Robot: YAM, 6 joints.
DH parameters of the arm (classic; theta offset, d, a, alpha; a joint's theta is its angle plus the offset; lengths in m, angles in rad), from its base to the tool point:
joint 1: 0 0.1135 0.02 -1.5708
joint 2: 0 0 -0.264 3.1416
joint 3: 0.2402 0 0.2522 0
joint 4: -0.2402 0 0.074 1.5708
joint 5: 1.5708 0 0 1.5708
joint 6: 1.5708 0.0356 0 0
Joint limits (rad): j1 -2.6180..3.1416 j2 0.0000..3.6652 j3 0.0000..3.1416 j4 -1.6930..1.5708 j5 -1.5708..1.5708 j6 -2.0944..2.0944
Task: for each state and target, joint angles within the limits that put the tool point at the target. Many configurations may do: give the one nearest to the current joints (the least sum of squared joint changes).
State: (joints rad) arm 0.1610 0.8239 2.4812 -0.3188 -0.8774 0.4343
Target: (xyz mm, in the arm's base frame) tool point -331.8 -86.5 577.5
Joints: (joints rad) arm 0.3342 0.6523 2.5907 -0.2853 -0.8665 0.4343
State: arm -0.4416 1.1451 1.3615 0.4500 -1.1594 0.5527
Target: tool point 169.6 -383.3 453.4
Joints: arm -1.2244 1.8159 1.7582 0.4738 -0.9721 0.5527
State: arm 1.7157 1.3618 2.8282 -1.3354 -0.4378 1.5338
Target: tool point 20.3 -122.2 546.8
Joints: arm 1.8442 0.8527 2.4904 -1.6930 -0.3873 1.5338
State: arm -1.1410 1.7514 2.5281 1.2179 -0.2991 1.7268
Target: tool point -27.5 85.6 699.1
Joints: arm -1.1487 1.4145 2.6987 1.1179 -0.2842 1.7268
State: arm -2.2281 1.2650 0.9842 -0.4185 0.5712 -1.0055
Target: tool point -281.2 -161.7 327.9
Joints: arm -2.5591 1.4260 1.2060 -0.3048 0.5848 -1.0055
